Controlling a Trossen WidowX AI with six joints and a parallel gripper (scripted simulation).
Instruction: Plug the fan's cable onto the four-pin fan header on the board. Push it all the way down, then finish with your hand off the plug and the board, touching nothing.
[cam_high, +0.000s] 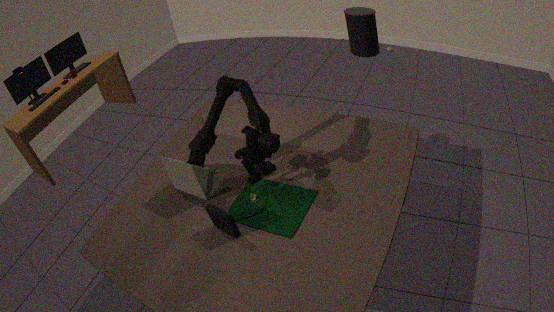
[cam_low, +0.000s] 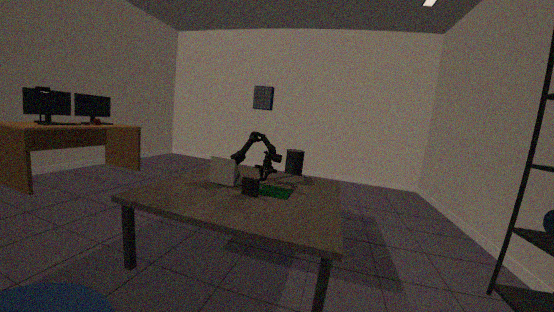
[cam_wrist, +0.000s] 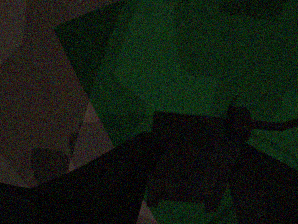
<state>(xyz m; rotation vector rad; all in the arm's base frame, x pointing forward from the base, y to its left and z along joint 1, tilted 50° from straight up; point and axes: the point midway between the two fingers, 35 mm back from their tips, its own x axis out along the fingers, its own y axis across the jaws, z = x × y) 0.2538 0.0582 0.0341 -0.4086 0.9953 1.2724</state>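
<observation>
My gripper tip is 90 mm short of the green board, 70 mm to the left of it and 70 mm above it. The rest, counted from my gripper tip: dark fan 20 mm behind, 230 mm to the right; dark fan plug 10 mm to the right.
</observation>
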